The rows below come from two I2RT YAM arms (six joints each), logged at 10 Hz.
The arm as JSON. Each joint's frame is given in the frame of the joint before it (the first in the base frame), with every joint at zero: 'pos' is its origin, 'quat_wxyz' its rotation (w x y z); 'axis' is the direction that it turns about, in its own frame. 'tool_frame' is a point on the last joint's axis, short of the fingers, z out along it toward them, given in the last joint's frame.
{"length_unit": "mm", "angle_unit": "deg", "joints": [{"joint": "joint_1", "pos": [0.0, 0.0, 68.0], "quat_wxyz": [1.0, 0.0, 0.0, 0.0], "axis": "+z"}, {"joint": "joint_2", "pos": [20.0, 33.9, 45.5], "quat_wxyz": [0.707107, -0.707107, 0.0, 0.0], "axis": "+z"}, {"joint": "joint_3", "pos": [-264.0, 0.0, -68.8], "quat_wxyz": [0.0, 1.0, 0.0, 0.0], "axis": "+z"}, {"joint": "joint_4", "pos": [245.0, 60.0, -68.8], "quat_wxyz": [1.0, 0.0, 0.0, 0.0], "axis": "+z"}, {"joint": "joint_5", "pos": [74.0, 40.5, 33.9], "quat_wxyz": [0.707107, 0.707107, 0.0, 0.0], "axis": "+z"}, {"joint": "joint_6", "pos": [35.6, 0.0, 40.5], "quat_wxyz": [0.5, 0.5, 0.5, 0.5], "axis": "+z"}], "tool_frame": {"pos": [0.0, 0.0, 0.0], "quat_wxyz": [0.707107, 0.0, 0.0, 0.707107]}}
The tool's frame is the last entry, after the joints.
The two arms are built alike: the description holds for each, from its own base.
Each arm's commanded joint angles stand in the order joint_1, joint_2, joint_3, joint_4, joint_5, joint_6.
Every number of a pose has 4 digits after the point.
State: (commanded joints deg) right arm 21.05 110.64 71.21 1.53 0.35 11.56; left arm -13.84 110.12 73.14 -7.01 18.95 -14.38
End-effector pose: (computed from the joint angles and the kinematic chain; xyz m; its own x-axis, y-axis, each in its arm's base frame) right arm 0.3985 0.1531 0.1840 -0.6327 -0.0288 -0.7738 -0.2326 0.9602 0.1545; left arm 0.4051 -0.1117 0.1872 -0.7658 -0.0533 -0.6409 0.2714 0.8767 -0.3972
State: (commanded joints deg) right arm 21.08 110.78 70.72 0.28 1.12 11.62; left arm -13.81 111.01 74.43 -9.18 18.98 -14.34
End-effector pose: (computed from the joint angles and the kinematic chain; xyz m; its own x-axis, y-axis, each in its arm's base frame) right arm 0.3959 0.1519 0.1784 -0.6544 -0.0364 -0.7553 -0.2183 0.9654 0.1425; left arm 0.4073 -0.1120 0.1850 -0.7845 -0.0483 -0.6182 0.2599 0.8796 -0.3985
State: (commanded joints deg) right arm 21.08 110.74 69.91 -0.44 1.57 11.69; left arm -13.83 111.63 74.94 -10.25 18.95 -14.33
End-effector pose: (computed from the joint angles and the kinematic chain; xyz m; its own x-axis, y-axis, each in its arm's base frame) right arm 0.3927 0.1503 0.1733 -0.6717 -0.0418 -0.7397 -0.2086 0.9687 0.1346; left arm 0.4081 -0.1124 0.1820 -0.7966 -0.0450 -0.6028 0.2521 0.8817 -0.3989
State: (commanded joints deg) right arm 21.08 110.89 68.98 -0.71 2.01 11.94; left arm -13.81 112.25 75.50 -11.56 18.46 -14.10
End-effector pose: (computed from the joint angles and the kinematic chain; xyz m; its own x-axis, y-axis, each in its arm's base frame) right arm 0.3897 0.1489 0.1669 -0.6875 -0.0434 -0.7249 -0.1974 0.9718 0.1290; left arm 0.4089 -0.1121 0.1789 -0.8083 -0.0393 -0.5875 0.2413 0.8880 -0.3914
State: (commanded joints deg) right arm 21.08 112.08 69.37 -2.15 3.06 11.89; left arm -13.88 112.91 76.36 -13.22 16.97 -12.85
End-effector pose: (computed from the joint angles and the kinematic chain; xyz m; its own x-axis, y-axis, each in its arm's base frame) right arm 0.3903 0.1484 0.1588 -0.7108 -0.0535 -0.7014 -0.1813 0.9773 0.1092; left arm 0.4102 -0.1121 0.1765 -0.8143 -0.0179 -0.5801 0.2373 0.9019 -0.3609
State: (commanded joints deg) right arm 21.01 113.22 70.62 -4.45 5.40 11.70; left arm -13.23 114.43 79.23 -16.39 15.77 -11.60
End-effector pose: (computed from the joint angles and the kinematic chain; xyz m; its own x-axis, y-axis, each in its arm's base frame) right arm 0.3929 0.1473 0.1543 -0.7293 -0.0638 -0.6812 -0.1523 0.9858 0.0707; left arm 0.4176 -0.1081 0.1768 -0.8245 -0.0049 -0.5658 0.2234 0.9159 -0.3335
